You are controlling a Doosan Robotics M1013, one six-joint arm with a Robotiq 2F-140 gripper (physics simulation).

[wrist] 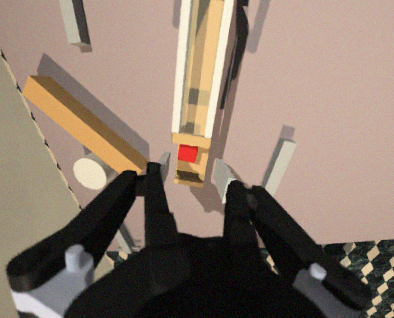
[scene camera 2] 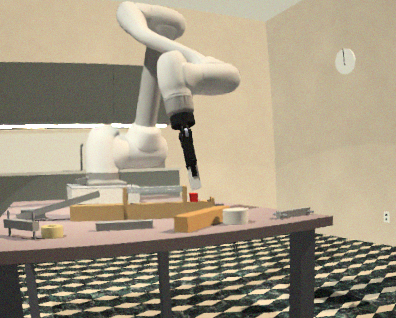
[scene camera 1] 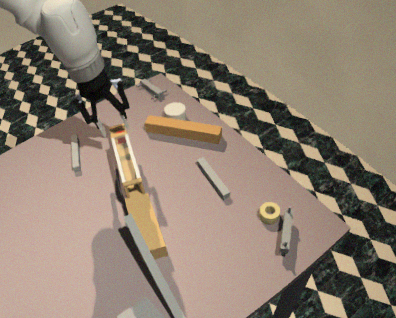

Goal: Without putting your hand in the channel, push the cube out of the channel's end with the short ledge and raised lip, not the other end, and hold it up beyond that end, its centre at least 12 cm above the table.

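The red cube (scene camera 1: 120, 132) (scene camera 2: 193, 197) (wrist: 188, 153) sits on the short ledge outside the covered part of the channel (scene camera 1: 133, 184) (scene camera 2: 160, 210) (wrist: 216, 85), between the end crosspiece (wrist: 191, 139) and the raised lip (wrist: 189, 183). The channel has pale rims and a see-through top; its longer wooden ledge (scene camera 1: 145, 225) is at the opposite end. My gripper (scene camera 1: 113, 125) (scene camera 2: 194, 181) (wrist: 192, 165) is partly open and empty. It points down over the short-ledge end, its fingertips apart on either side of the ledge in the wrist view and a little above the cube in scene camera 2.
An orange block (scene camera 1: 183, 130) (scene camera 2: 200, 219) (wrist: 82, 122) and a white cylinder (scene camera 1: 175, 110) (scene camera 2: 235, 216) (wrist: 91, 171) stand beside the channel. A short grey bar (scene camera 1: 75, 155) (wrist: 280, 167) lies on its other side. A long grey bar (scene camera 1: 155, 267) slants near the long ledge. A yellow ring (scene camera 1: 263, 215) lies farther off.
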